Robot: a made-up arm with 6 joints. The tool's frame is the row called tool.
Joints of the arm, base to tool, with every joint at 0 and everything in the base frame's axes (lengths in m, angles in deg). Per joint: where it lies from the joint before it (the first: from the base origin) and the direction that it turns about. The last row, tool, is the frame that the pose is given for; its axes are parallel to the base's.
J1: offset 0.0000 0.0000 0.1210 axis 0 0 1
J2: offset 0.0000 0.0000 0.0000 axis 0 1 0
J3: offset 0.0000 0.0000 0.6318 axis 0 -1 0
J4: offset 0.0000 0.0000 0.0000 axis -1 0 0
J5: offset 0.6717 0.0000 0.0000 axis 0 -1 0
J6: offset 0.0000 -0.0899 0.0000 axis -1 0 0
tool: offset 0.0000 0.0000 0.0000
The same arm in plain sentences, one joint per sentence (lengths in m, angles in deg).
The arm has six revolute joints in a row. What follows holds with every joint at zero, and every direction is one of the base frame's.
Joint 1 is mounted 0.121 m along +z from the base frame's origin and turns about +z.
Joint 2 is mounted at the same point as joint 1 and turns about +y.
Joint 3 is mounted 0.6318 m along +z from joint 2 and turns about -y.
Joint 4 is mounted at the same point as joint 3 and turns about -x.
Joint 5 is mounted 0.6717 m along +x from joint 4 and turns about -y.
Joint 6 is mounted 0.0899 m along -y from joint 5 and turns about -x.
The tool frame, which is the frame that the pose is given for, is mounted at the same point as joint 6; its axes are parallel to the base frame's.

